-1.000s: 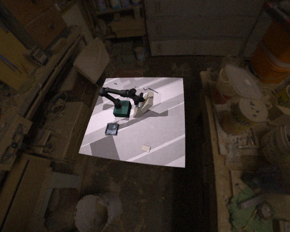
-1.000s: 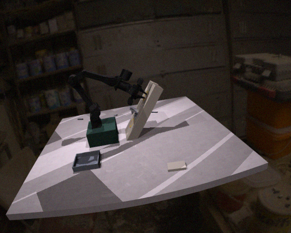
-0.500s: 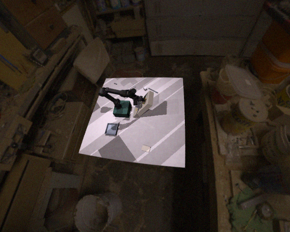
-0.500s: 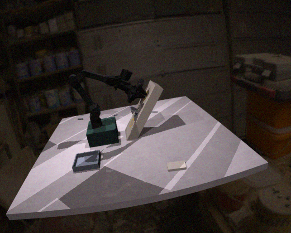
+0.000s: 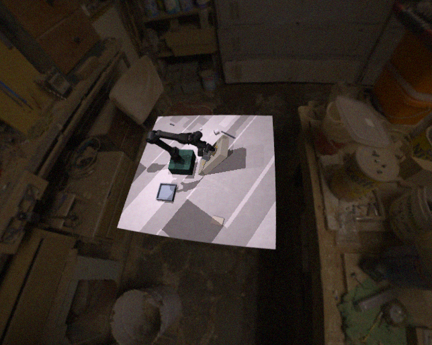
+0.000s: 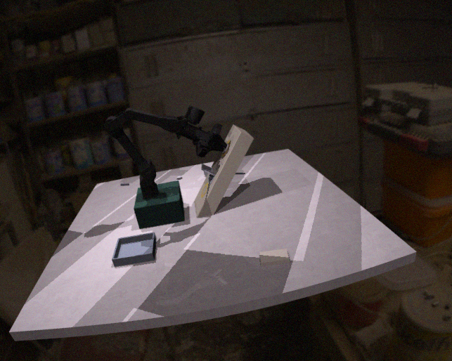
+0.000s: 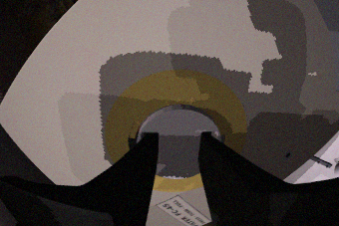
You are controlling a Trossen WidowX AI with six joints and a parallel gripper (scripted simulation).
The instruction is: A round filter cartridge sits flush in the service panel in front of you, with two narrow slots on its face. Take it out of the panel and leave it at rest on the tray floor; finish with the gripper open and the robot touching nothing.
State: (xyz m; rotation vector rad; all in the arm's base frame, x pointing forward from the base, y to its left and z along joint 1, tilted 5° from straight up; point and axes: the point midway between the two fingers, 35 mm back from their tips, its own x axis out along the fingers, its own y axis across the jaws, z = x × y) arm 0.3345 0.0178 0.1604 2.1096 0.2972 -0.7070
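The ledge is 90 mm behind my gripper tip and 100 mm below it. The rest, counted from my gripper tip: beige service panel 30 mm behind, 80 mm below; round filter cartridge 10 mm ahead, 10 mm below; small beige block 50 mm ahead, 480 mm to the right, 240 mm below.
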